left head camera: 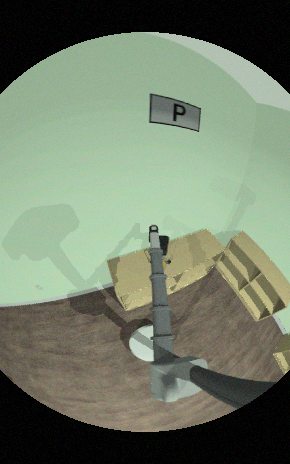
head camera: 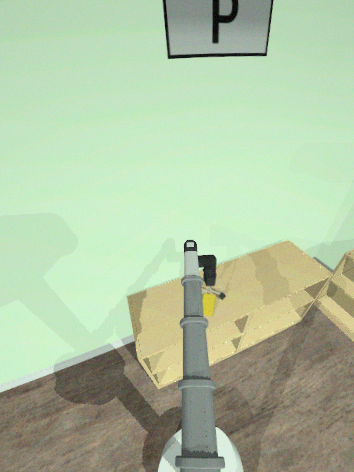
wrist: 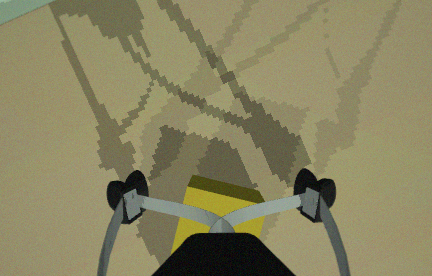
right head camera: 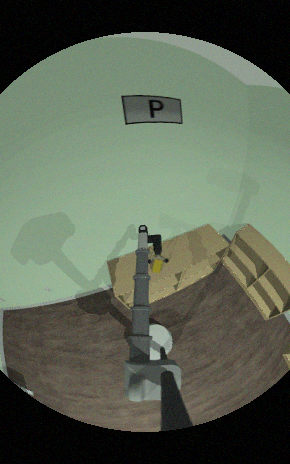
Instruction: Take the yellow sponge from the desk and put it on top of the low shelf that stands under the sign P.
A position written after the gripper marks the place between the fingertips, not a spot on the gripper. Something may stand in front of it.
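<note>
Visible: the gripper (wrist: pixel 220 186), along with a yellow sponge (wrist: pixel 221 198).
</note>
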